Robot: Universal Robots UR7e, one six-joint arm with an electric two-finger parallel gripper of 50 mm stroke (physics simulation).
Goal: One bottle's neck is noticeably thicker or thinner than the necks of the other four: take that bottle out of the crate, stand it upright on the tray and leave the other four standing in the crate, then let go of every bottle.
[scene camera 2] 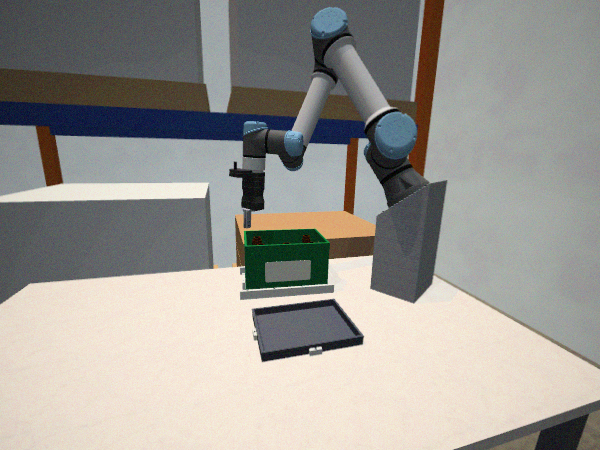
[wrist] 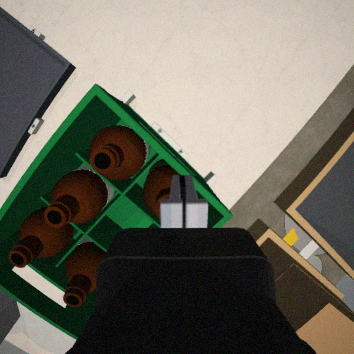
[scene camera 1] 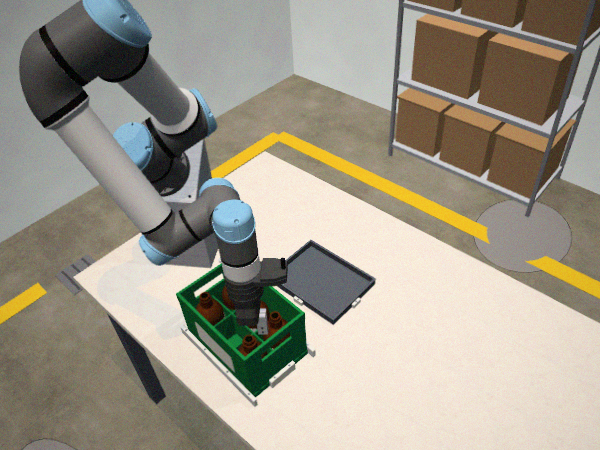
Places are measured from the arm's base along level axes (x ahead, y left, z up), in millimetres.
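Pixels of known places: gripper, fingertip midpoint: (scene camera 2: 247, 227) (wrist: 181, 187) (scene camera 1: 263, 331); arm's base, link origin: (scene camera 2: 410, 198) (scene camera 1: 164, 170).
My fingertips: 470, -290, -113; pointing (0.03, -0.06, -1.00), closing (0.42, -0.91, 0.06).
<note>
Ahead of a thing's pixels: the offset from my fingertips to its middle, as dx, dy, dz. "spot": to the spot under its first point.
The green crate @[-111, +65, -117] (scene camera 1: 297, 340) (scene camera 2: 255, 275) (wrist: 75, 114) stands on the table and holds five brown bottles. In the wrist view they are a top bottle @[-17, +77, -119] (wrist: 125, 160), a middle bottle @[-98, +106, -119] (wrist: 82, 195), a left bottle @[-177, +139, -119] (wrist: 47, 235), a lower bottle @[-208, +57, -119] (wrist: 85, 267) and a right bottle @[-39, -8, -119] (wrist: 155, 192) partly behind the fingers. One compartment near the centre shows its bare green floor. My gripper (scene camera 1: 261, 332) (scene camera 2: 247, 226) (wrist: 181, 187) is shut and empty, its tips above the crate by the right bottle. I cannot tell which neck differs. The dark tray @[spot: -3, +333, -199] (scene camera 1: 325, 285) (scene camera 2: 300, 330) (wrist: 30, 85) is empty.
White stops surround the crate's foot, among them a long rail (scene camera 1: 220, 365) (scene camera 2: 287, 292). Small clips sit at the tray's edges. The arm's grey pedestal (scene camera 2: 400, 255) stands beyond the crate's end. A shelf rack (scene camera 1: 396, 75) with boxes stands on the floor behind.
</note>
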